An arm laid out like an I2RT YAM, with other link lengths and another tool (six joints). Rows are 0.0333 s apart.
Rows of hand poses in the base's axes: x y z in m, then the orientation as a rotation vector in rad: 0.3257 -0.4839 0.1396 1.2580 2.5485 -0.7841; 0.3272 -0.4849 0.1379 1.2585 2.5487 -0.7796; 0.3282 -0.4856 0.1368 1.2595 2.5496 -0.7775; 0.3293 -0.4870 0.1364 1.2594 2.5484 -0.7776; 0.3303 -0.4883 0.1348 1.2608 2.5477 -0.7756; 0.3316 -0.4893 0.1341 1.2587 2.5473 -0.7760; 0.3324 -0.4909 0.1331 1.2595 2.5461 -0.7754; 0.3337 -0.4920 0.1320 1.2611 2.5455 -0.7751; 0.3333 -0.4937 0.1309 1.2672 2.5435 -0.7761; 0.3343 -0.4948 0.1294 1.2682 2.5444 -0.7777; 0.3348 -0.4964 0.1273 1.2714 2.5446 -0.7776; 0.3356 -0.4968 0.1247 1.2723 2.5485 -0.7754; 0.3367 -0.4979 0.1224 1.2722 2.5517 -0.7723
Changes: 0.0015 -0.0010 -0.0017 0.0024 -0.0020 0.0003; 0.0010 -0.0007 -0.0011 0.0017 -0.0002 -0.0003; 0.0011 -0.0014 -0.0004 -0.0007 -0.0009 0.0000; 0.0010 -0.0013 -0.0016 0.0009 -0.0013 -0.0008; 0.0013 -0.0010 -0.0007 -0.0009 -0.0005 0.0014; 0.0008 -0.0016 -0.0010 -0.0002 -0.0011 -0.0006; 0.0013 -0.0011 -0.0011 0.0002 -0.0003 -0.0011; -0.0004 -0.0017 -0.0011 -0.0001 0.0000 -0.0045; 0.0010 -0.0011 -0.0015 0.0000 0.0017 -0.0008; 0.0005 -0.0016 -0.0021 0.0009 0.0006 -0.0022; 0.0008 -0.0004 -0.0026 0.0033 0.0020 0.0000; 0.0011 -0.0011 -0.0023 0.0031 0.0009 0.0007
